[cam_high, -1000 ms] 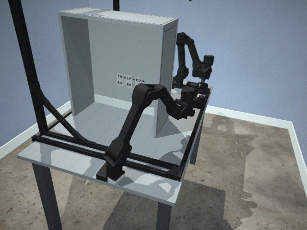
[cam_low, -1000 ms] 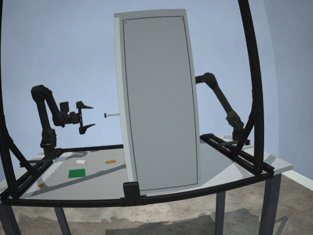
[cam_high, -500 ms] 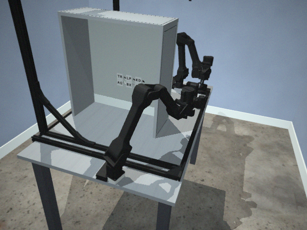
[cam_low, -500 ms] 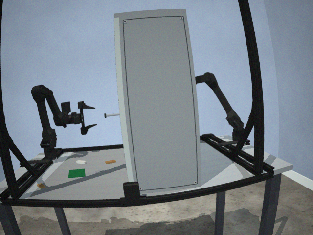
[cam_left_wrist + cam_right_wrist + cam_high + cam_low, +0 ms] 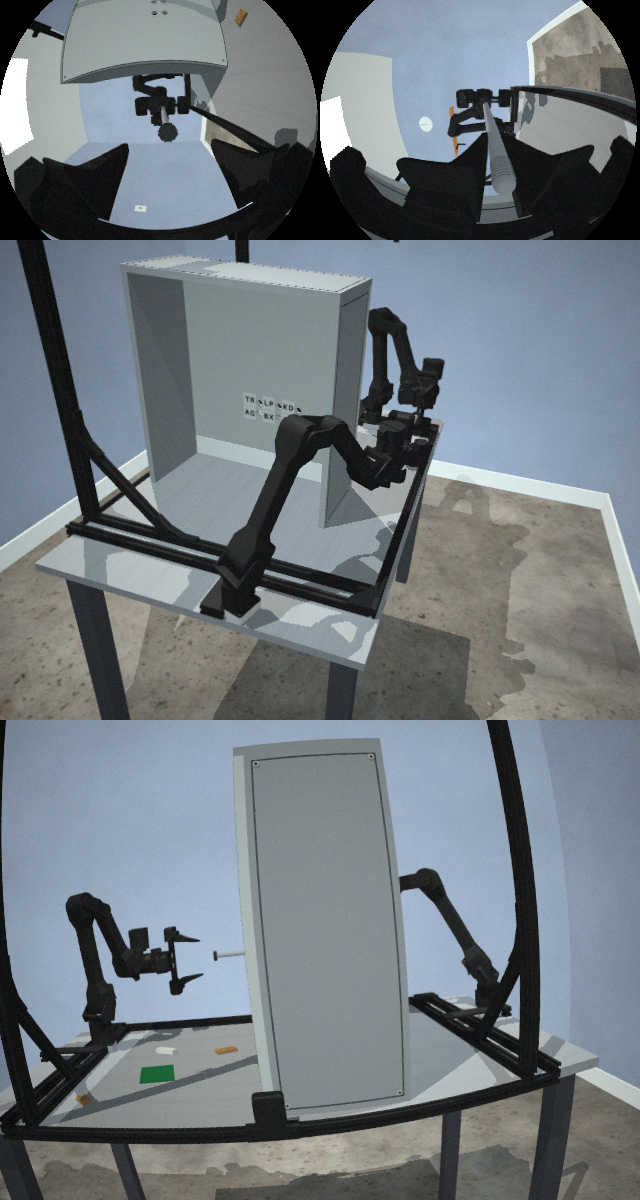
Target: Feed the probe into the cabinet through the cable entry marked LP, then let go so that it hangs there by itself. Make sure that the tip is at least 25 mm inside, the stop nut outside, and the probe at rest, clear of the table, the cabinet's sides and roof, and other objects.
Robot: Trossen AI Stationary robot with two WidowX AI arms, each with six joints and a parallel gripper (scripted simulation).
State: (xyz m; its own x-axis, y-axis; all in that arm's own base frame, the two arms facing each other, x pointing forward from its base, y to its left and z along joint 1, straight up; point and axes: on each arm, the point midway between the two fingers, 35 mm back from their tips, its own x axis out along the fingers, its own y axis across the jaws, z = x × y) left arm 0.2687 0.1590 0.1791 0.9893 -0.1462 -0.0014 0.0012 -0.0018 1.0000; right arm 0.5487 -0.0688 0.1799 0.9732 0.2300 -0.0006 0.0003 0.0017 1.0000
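Now: left hand 17 cm to the left of the rod. The rest, counted from my left hand: white block (24 cm behind, 5 cm to the left, 19 cm below); green patch (41 cm behind, 4 cm to the left, 20 cm below); LP label (39 cm behind, 22 cm to the right, 2 cm above).
Now: the rod 8 cm to the left of my right hand. The rest, counted from my right hand: white block 30 cm to the left, 24 cm behind, 19 cm below; then green patch 41 cm behind, 29 cm to the left, 20 cm below; then LP label 39 cm behind, 3 cm to the left, 2 cm above.
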